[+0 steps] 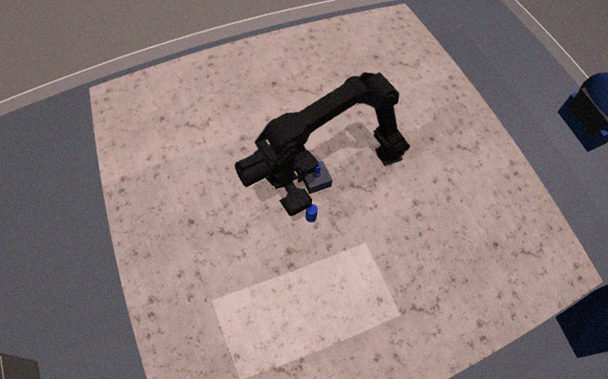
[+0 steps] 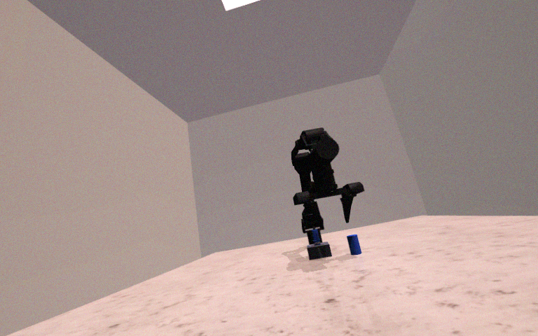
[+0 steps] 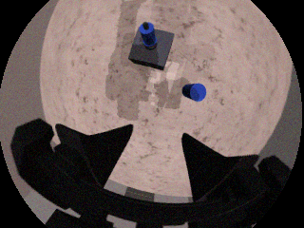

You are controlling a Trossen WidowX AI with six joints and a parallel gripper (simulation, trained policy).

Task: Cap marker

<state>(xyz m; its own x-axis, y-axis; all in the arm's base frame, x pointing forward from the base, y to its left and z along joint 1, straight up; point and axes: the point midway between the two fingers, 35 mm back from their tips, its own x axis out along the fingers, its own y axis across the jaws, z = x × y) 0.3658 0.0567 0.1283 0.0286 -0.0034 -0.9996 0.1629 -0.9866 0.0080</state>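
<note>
Right now the blue cap is 70 mm behind my gripper tip, 50 mm to the left of it and 70 mm below it. From my gripper tip the other things lie so: dark grey holder block: 120 mm behind, 50 mm to the right, 80 mm below.
</note>
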